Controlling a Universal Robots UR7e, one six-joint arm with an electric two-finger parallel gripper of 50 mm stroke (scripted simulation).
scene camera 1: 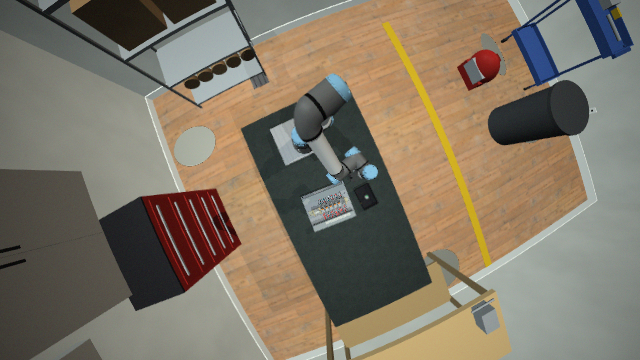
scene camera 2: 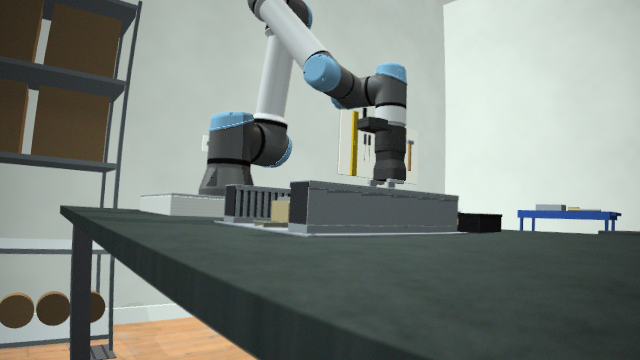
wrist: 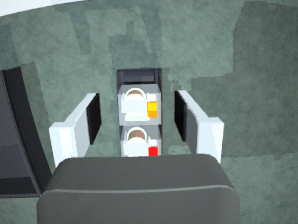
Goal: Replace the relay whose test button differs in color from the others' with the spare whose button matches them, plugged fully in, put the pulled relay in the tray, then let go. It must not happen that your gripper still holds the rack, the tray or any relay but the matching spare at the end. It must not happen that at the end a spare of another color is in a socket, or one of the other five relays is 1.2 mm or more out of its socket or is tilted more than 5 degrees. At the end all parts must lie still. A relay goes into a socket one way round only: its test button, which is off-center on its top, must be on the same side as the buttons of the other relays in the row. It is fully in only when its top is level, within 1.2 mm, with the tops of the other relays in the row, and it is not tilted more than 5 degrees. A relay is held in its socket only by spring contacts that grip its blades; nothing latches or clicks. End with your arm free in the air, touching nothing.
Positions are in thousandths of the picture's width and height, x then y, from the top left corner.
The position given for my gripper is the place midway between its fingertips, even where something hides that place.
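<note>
From the wrist I can see my gripper (wrist: 461, 480), and then there's a tray (scene camera 2: 730, 618) that I can see too.
</note>
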